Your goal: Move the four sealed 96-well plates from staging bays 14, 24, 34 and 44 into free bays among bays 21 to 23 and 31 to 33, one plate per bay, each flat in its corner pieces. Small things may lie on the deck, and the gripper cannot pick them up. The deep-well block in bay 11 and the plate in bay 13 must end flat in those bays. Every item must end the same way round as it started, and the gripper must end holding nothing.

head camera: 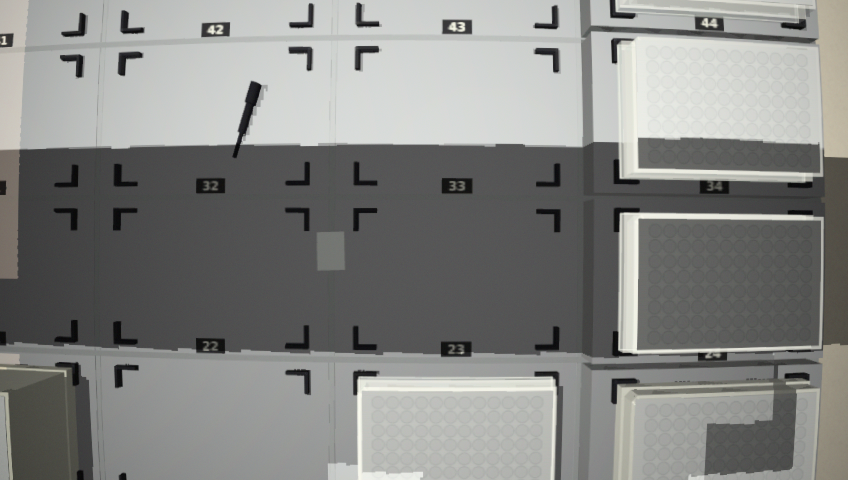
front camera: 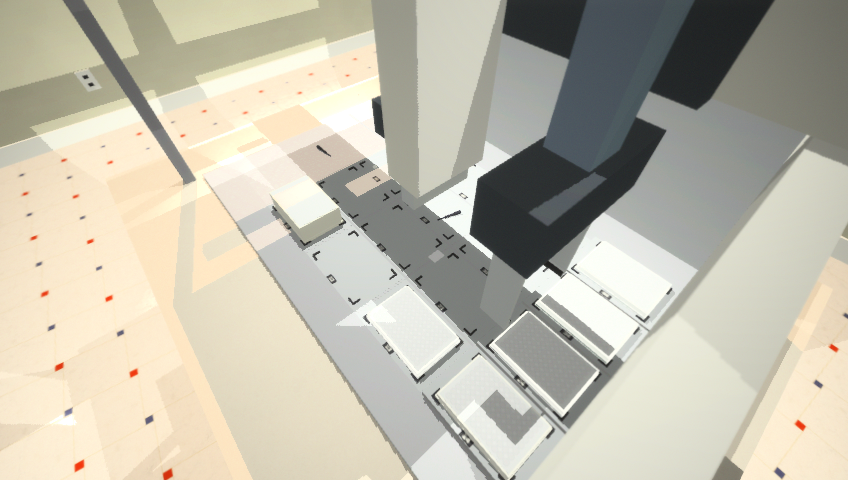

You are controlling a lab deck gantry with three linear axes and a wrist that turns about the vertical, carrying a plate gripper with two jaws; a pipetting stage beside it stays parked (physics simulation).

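Places are measured from the robot's base along level axes (x right, y ahead, z up), in millimetres.
Pixels of known places: gripper, between the fingertips: (front camera: 523, 289); robot's base, origin of its link: (front camera: 274, 207).
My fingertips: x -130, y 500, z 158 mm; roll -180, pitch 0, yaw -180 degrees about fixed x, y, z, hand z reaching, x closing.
Observation:
For each thing: its top centre in the pictures, then the offset to it from my fingertips. "spot": a spot on its surface instead.
- bay 14, a spot on its surface: (head camera: 666, 440) (front camera: 477, 379) spot: dx +74, dy +16, dz -129 mm
- bay 24, a spot on its surface: (head camera: 726, 282) (front camera: 542, 353) spot: dx -21, dy +52, dz -129 mm
- bay 34, a spot on its surface: (head camera: 726, 101) (front camera: 587, 309) spot: dx -131, dy +53, dz -129 mm
- bay 44, a spot on its surface: (head camera: 708, 4) spot: dx -193, dy +47, dz -133 mm
- plate, centre of its top: (head camera: 457, 451) (front camera: 411, 325) dx +87, dy -108, dz -144 mm
- deep-well block, centre of its top: (front camera: 303, 199) dx +87, dy -436, dz -116 mm
- dark screwdriver-like tool, centre of its top: (head camera: 241, 118) (front camera: 449, 214) dx -124, dy -248, dz -150 mm
- small pale square, a spot on its surface: (head camera: 330, 251) (front camera: 436, 256) spot: dx -38, dy -191, dz -157 mm
- dark tool, centre of its top: (front camera: 323, 149) dx -44, dy -597, dz -150 mm
Sealed plates lie in bay 14 (front camera: 470, 389) (head camera: 666, 440), bay 24 (front camera: 544, 359) (head camera: 726, 282), bay 34 (front camera: 595, 306) (head camera: 726, 101) and bay 44 (front camera: 623, 276) (head camera: 708, 4). The plate (front camera: 413, 330) (head camera: 455, 434) in bay 13 looks flat. The deep-well block (front camera: 305, 205) (head camera: 41, 416) sits in bay 11. My gripper (front camera: 526, 291) has its jaws apart with no plate between them, above the deck near the staging column. A dark screwdriver-like tool (front camera: 450, 215) (head camera: 252, 95) lies in bay 32. Bays 22, 23 and 33 hold no plate.
A small pale square (front camera: 437, 255) (head camera: 330, 251) lies between bays 22 and 23. Another dark tool (front camera: 323, 150) lies at the deck's far left end. The parked pipetting stage (front camera: 440, 101) stands left of the gripper in the front view and hides part of the deck.

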